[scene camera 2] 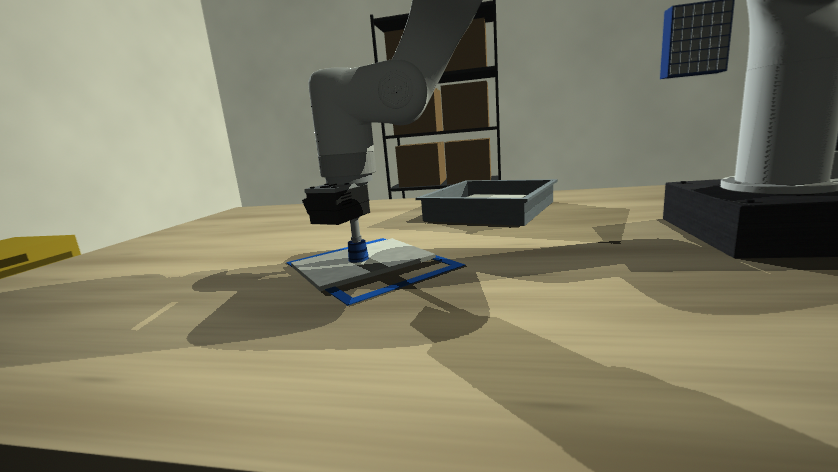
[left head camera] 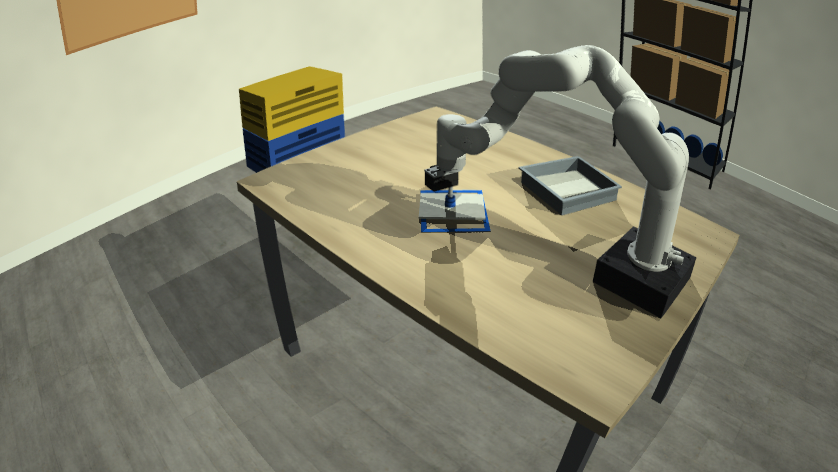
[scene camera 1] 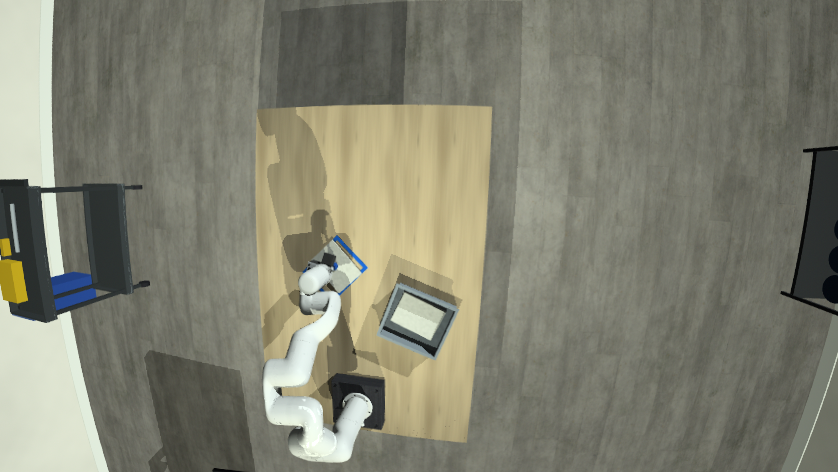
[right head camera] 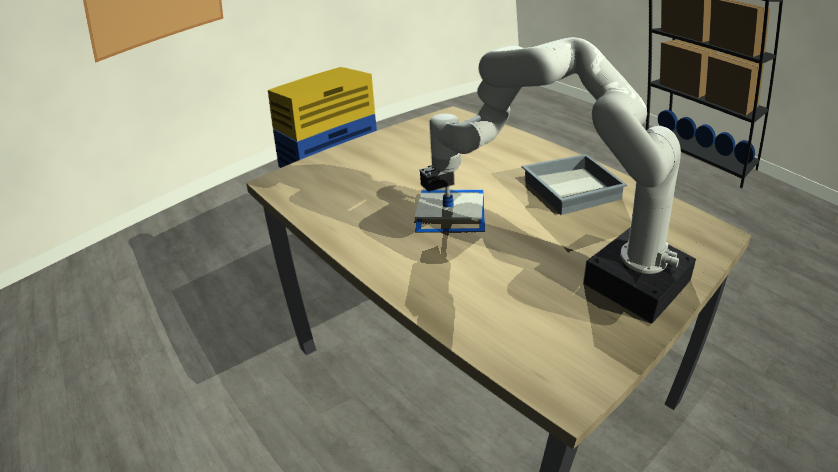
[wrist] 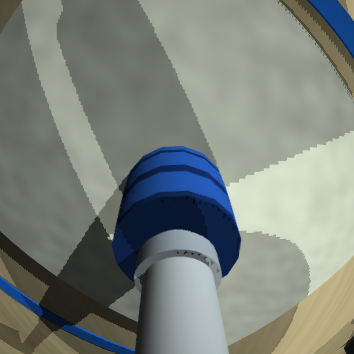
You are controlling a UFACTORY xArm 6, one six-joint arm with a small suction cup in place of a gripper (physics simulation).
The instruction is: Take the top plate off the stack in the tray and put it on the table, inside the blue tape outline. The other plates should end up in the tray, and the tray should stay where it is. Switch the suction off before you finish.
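Pixels of known places: hand, tool point: (scene camera 2: 359, 266) (left head camera: 449, 208) (scene camera 1: 335, 265) (right head camera: 448, 208) (wrist: 173, 180); arm's base, link origin: (scene camera 2: 778, 186) (left head camera: 649, 256) (scene camera 1: 357, 405) (right head camera: 644, 257).
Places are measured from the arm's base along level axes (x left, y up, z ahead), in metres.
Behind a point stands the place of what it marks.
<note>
My suction cup (left head camera: 450, 205) (right head camera: 448, 205) (scene camera 2: 358, 256) (wrist: 177, 160) is pressed on top of a flat pale grey plate (left head camera: 472, 211) @(x -0.006, y -0.057, z 0.516 m) (right head camera: 469, 211) @(x -0.005, y -0.057, z 0.516 m) (scene camera 1: 350, 273) @(x -0.061, y -0.057, z 0.547 m) (scene camera 2: 392, 252) @(x -0.022, y -0.057, z 0.535 m) (wrist: 280, 100) @(x -0.037, y -0.057, z 0.602 m). The plate lies level at or very close to the table; I cannot tell if it touches. It is over the blue tape outline (left head camera: 454, 230) @(x 0.092, y -0.063, z 0.509 m) (right head camera: 463, 230) @(x 0.071, y -0.063, z 0.478 m) (scene camera 1: 351, 252) @(x -0.078, y -0.063, z 0.627 m) (scene camera 2: 431, 274) @(x 0.070, y -0.062, z 0.479 m) (wrist: 337, 17) @(x -0.074, y -0.062, z 0.629 m), nearer its left side in the left head view. The grey tray (left head camera: 592, 205) @(x -0.248, y -0.058, z 0.248 m) (right head camera: 592, 203) @(x -0.238, y -0.052, z 0.253 m) (scene camera 2: 475, 212) @(x -0.190, y -0.042, z 0.389 m) stands apart, with a pale plate (left head camera: 571, 184) @(x -0.299, y -0.041, z 0.341 m) (right head camera: 574, 182) @(x -0.301, y -0.041, z 0.345 m) (scene camera 1: 419, 316) @(x -0.305, y -0.042, z 0.357 m) inside; any plates beneath are hidden.
The arm's black base block (left head camera: 639, 278) @(x 0.104, y 0.001, z 0.000 m) (right head camera: 633, 284) @(x 0.110, y 0.001, z -0.014 m) (scene camera 2: 697, 219) @(x -0.002, y -0.038, z 0.103 m) stands on the wooden table. Yellow (left head camera: 304, 99) and blue (left head camera: 307, 140) crates stand beyond one table edge. A shelf rack (scene camera 2: 440, 132) with boxes stands in the background.
</note>
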